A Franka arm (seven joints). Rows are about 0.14 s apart.
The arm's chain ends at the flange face. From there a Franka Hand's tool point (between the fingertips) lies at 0.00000 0.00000 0.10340 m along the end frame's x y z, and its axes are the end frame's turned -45 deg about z.
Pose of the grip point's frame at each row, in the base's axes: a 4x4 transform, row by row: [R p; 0 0 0 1], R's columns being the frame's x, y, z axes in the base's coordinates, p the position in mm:
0.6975 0.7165 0.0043 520.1; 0.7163 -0.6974 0.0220 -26.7; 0.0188 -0.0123 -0.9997 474.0; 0 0 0 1
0.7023 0.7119 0.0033 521.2; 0.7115 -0.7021 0.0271 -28.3; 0.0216 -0.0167 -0.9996 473.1; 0 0 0 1
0.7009 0.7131 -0.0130 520.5; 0.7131 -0.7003 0.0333 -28.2; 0.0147 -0.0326 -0.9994 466.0; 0 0 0 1
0.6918 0.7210 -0.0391 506.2; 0.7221 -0.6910 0.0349 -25.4; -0.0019 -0.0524 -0.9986 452.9; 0 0 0 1
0.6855 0.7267 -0.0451 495.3; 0.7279 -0.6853 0.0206 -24.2; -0.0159 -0.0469 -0.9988 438.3; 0 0 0 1
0.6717 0.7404 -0.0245 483.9; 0.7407 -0.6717 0.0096 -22.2; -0.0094 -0.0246 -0.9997 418.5; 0 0 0 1
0.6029 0.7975 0.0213 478.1; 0.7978 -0.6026 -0.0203 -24.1; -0.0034 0.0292 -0.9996 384.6; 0 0 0 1
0.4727 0.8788 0.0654 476.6; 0.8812 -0.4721 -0.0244 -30.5; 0.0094 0.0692 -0.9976 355.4; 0 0 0 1
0.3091 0.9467 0.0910 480.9; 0.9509 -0.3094 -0.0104 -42.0; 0.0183 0.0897 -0.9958 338.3; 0 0 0 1
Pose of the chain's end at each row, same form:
0.9998 0.0134 0.0043 519.7; 0.0134 -0.9996 0.0220 -29.0; 0.0046 -0.0220 -0.9997 577.4; 0 0 0 1
1.0000 0.0068 0.0033 520.9; 0.0066 -0.9996 0.0271 -31.1; 0.0035 -0.0271 -0.9996 576.5; 0 0 0 1
0.9998 0.0086 -0.0130 521.8; 0.0091 -0.9994 0.0333 -31.6; -0.0127 -0.0334 -0.9994 569.3; 0 0 0 1
0.9990 0.0206 -0.0391 510.2; 0.0220 -0.9992 0.0349 -29.0; -0.0384 -0.0357 -0.9986 556.2; 0 0 0 1
0.9986 0.0291 -0.0451 500.0; 0.0301 -0.9993 0.0206 -26.3; -0.0444 -0.0219 -0.9988 541.6; 0 0 0 1
0.9985 0.0486 -0.0245 486.4; 0.0488 -0.9987 0.0096 -23.2; -0.0240 -0.0107 -0.9997 521.9; 0 0 0 1
0.9902 0.1376 0.0213 475.9; 0.1380 -0.9902 -0.0203 -22.0; 0.0182 0.0231 -0.9996 488.0; 0 0 0 1
0.9557 0.2872 0.0654 469.8; 0.2893 -0.9569 -0.0244 -28.0; 0.0556 0.0423 -0.9976 458.6; 0 0 0 1
0.8880 0.4509 0.0910 471.5; 0.4536 -0.8912 -0.0104 -40.9; 0.0764 0.0505 -0.9958 441.3; 0 0 0 1

